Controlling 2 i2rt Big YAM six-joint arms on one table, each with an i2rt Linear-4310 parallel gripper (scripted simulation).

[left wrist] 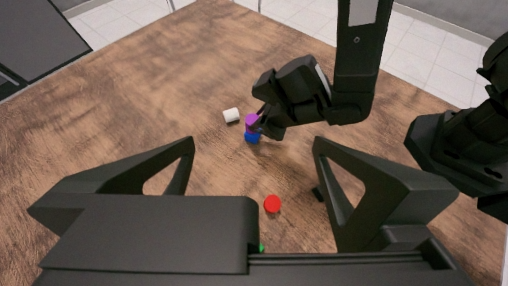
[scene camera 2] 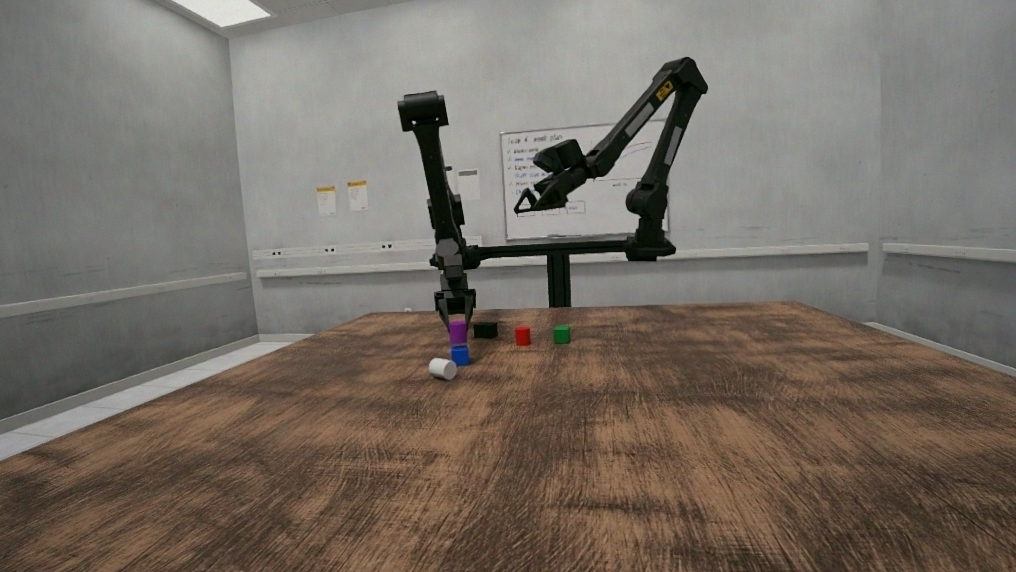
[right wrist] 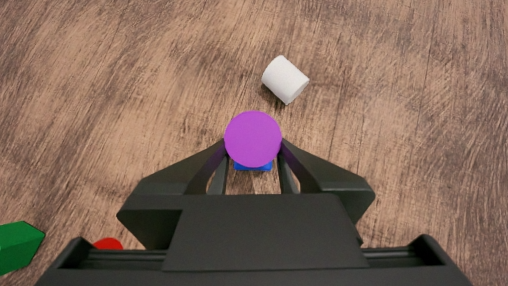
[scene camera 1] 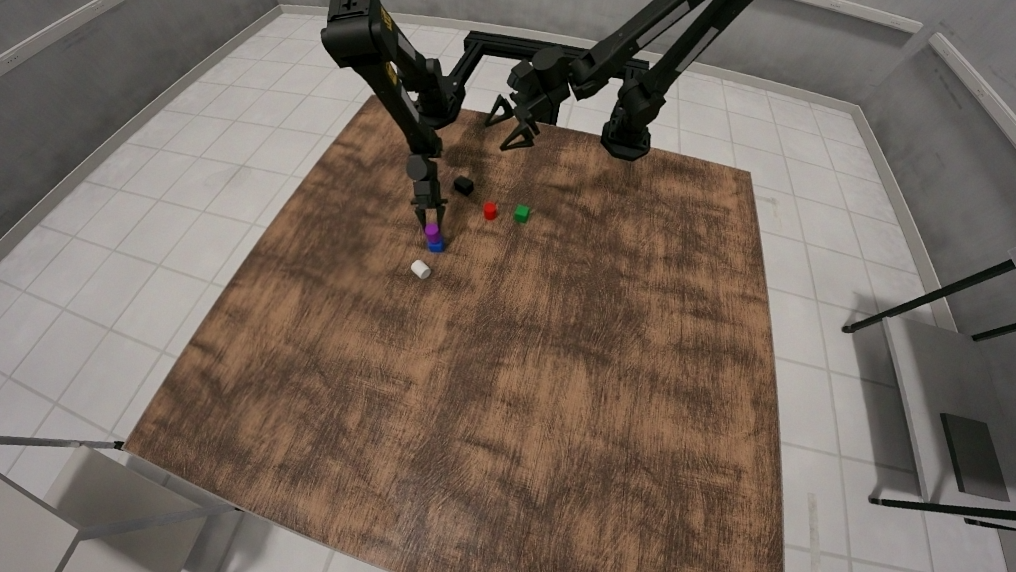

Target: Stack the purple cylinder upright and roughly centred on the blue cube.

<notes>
I see my left gripper [scene camera 1: 492, 137], my right gripper [scene camera 2: 458, 331], a purple cylinder [right wrist: 252, 138] and a white cylinder [right wrist: 281, 77].
My left gripper also shows in the left wrist view [left wrist: 253, 142] and in scene camera 2 [scene camera 2: 524, 210]. My right gripper also shows in the left wrist view [left wrist: 252, 123] and in the right wrist view [right wrist: 253, 142].
</notes>
